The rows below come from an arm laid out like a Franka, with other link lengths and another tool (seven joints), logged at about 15 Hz.
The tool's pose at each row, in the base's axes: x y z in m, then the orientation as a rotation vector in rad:
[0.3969, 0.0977, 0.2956, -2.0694, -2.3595, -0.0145]
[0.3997, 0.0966, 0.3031, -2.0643, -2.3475, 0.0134]
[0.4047, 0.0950, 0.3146, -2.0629, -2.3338, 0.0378]
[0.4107, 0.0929, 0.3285, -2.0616, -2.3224, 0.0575]
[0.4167, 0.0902, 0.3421, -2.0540, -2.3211, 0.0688]
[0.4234, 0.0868, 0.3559, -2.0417, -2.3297, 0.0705]
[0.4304, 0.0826, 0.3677, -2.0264, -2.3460, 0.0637]
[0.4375, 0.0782, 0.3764, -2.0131, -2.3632, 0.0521]
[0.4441, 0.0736, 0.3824, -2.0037, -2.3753, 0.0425]
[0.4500, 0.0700, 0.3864, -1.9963, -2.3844, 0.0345]
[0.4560, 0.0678, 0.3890, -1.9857, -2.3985, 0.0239]
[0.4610, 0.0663, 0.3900, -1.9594, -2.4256, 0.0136]
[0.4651, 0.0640, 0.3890, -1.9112, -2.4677, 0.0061]
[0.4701, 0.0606, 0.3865, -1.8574, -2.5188, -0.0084]
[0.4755, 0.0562, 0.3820, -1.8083, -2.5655, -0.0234]
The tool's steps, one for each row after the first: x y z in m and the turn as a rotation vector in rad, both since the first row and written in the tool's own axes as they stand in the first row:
[-0.0014, 0.0027, -0.0075, 0.0215, -0.0024, 0.0027]
[-0.0035, 0.0075, -0.0190, 0.0406, -0.0045, 0.0079]
[-0.0063, 0.0132, -0.0329, 0.0561, -0.0061, 0.0122]
[-0.0096, 0.0189, -0.0465, 0.0655, -0.0066, 0.0091]
[-0.0138, 0.0251, -0.0603, 0.0675, -0.0061, -0.0005]
[-0.0187, 0.0316, -0.0721, 0.0628, -0.0047, -0.0149]
[-0.0239, 0.0381, -0.0808, 0.0545, -0.0029, -0.0286]
[-0.0293, 0.0441, -0.0868, 0.0479, -0.0010, -0.0383]
[-0.0336, 0.0495, -0.0908, 0.0426, 0.0008, -0.0457]
[-0.0366, 0.0552, -0.0934, 0.0349, 0.0024, -0.0568]
[-0.0387, 0.0599, -0.0944, 0.0272, 0.0036, -0.0809]
[-0.0415, 0.0637, -0.0934, 0.0217, 0.0046, -0.1219]
[-0.0456, 0.0682, -0.0910, 0.0095, 0.0046, -0.1691]
[-0.0507, 0.0729, -0.0865, -0.0037, 0.0040, -0.2120]

